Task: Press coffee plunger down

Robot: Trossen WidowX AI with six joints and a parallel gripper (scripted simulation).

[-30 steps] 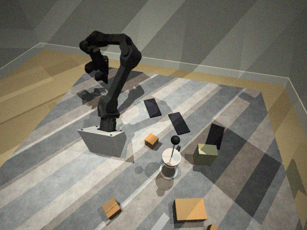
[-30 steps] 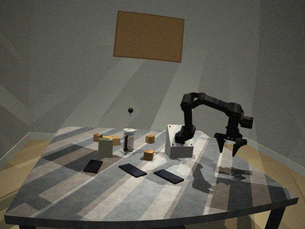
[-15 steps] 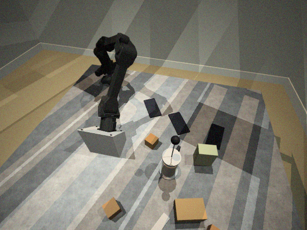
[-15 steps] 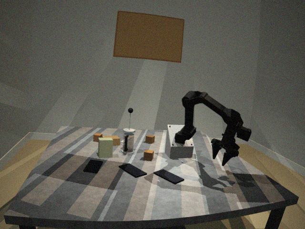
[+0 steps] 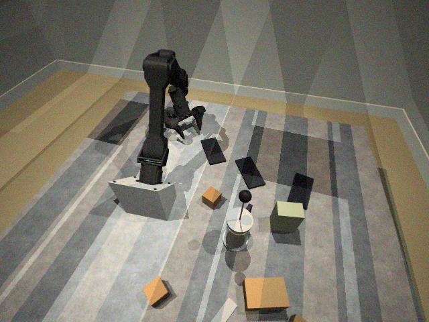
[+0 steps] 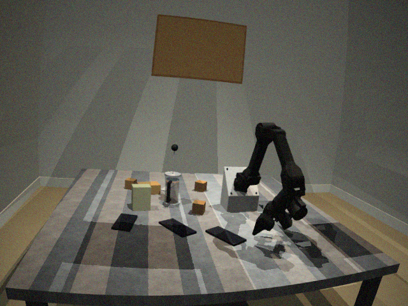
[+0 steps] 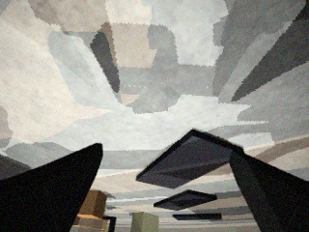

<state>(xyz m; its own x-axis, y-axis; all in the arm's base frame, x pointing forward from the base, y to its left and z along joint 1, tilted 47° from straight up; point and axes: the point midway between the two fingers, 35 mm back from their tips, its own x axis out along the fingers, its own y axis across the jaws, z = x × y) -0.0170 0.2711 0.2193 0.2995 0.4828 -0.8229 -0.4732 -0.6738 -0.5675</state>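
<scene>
My gripper tip is now 32 cm short of the coffee press, 36 cm to the left of it and 9 cm below it.
</scene>
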